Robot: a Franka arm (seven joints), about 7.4 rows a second.
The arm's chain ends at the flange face. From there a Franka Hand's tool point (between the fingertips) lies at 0.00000 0.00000 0.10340 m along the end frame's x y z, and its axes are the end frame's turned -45 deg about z.
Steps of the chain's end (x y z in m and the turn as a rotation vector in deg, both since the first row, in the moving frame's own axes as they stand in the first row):
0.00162 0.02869 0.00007 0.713 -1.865 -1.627
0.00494 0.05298 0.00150 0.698 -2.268 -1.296
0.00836 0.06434 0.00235 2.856 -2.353 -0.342
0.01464 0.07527 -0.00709 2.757 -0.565 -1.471
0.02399 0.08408 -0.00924 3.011 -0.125 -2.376
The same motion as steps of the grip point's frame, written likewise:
-0.02066 0.01816 0.00001 1.823 -0.815 -1.627
-0.03601 0.03719 0.00141 2.097 -1.110 -1.296
-0.03896 0.04476 0.00213 3.683 0.356 -0.342
-0.04013 0.05930 -0.00721 2.349 1.550 -1.471
-0.03889 0.07234 -0.00938 2.217 2.041 -2.376

